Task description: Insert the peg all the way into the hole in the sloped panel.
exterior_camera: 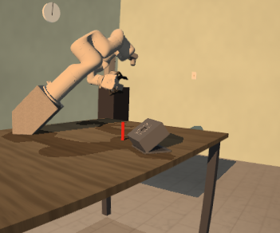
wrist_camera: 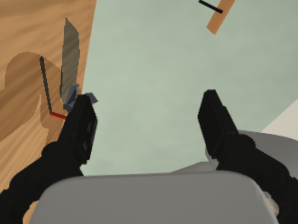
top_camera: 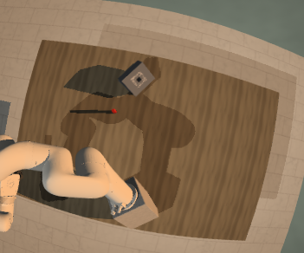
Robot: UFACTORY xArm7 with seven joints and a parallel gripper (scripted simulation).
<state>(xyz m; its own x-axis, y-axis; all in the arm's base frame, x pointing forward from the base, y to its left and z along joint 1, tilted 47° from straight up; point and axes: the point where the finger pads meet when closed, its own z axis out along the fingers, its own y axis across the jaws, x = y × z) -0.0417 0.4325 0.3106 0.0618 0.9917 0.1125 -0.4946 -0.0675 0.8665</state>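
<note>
My gripper is now 35 cm short of the red peg, 37 cm to the left of it and 20 cm above it.
</note>
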